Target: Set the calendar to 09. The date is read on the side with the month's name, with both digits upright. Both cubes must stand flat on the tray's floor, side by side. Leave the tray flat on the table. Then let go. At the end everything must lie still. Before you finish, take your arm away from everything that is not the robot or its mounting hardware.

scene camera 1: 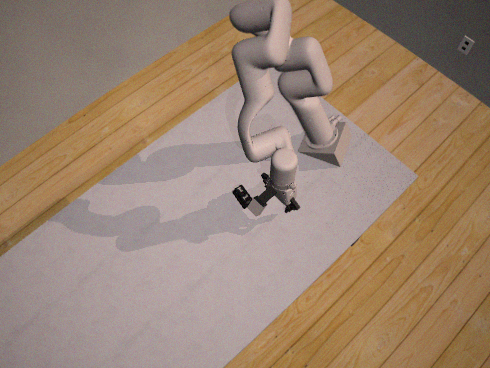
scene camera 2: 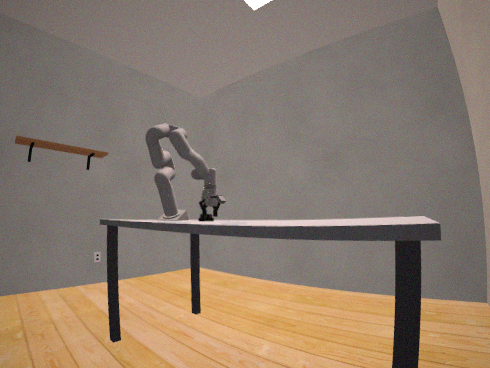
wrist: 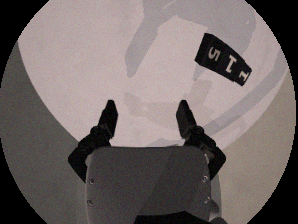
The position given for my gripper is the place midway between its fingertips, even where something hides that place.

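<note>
You'd spot my gripper [scene camera 1: 279,200] from out in the scene, and the wrist view [wrist: 147,107] has it too.
</note>
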